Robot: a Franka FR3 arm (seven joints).
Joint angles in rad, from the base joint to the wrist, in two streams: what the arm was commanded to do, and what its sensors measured. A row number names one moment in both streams.
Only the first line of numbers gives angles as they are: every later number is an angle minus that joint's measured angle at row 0.
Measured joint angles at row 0: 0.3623 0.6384 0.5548 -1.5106 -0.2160 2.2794 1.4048
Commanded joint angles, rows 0 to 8: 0.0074 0.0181 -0.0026 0.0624 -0.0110 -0.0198 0.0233; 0.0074 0.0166 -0.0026 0.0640 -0.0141 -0.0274 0.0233; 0.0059 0.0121 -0.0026 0.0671 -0.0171 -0.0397 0.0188; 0.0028 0.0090 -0.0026 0.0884 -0.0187 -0.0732 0.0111; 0.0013 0.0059 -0.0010 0.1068 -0.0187 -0.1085 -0.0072; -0.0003 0.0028 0.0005 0.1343 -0.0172 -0.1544 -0.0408; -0.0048 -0.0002 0.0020 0.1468 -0.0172 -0.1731 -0.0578; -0.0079 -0.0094 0.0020 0.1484 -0.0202 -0.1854 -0.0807; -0.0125 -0.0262 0.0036 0.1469 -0.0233 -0.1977 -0.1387
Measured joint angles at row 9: -0.0020 -0.0043 -0.0023 0.1269 -0.0012 -0.1500 -0.0456
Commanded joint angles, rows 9 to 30: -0.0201 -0.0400 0.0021 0.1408 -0.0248 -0.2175 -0.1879; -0.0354 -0.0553 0.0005 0.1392 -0.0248 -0.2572 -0.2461; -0.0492 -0.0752 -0.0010 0.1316 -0.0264 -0.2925 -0.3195; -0.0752 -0.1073 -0.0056 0.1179 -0.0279 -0.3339 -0.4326; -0.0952 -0.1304 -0.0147 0.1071 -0.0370 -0.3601 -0.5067; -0.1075 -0.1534 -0.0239 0.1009 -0.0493 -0.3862 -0.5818; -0.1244 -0.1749 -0.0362 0.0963 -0.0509 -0.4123 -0.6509; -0.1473 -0.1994 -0.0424 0.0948 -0.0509 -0.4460 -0.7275; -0.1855 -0.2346 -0.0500 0.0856 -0.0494 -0.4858 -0.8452; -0.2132 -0.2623 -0.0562 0.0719 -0.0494 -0.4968 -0.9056; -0.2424 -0.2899 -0.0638 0.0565 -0.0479 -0.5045 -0.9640; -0.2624 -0.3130 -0.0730 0.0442 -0.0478 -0.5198 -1.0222; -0.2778 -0.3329 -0.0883 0.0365 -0.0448 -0.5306 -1.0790; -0.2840 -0.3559 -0.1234 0.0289 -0.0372 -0.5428 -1.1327; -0.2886 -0.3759 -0.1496 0.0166 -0.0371 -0.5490 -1.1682; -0.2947 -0.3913 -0.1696 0.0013 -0.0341 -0.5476 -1.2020; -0.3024 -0.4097 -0.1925 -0.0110 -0.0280 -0.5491 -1.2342; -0.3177 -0.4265 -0.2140 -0.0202 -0.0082 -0.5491 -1.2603; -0.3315 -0.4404 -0.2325 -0.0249 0.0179 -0.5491 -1.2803; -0.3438 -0.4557 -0.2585 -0.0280 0.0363 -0.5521 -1.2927; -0.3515 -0.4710 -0.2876 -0.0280 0.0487 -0.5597 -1.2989; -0.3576 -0.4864 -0.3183 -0.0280 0.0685 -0.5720 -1.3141
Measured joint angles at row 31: -0.3181 -0.4111 -0.2622 0.0205 0.0038 -0.5554 -1.2536
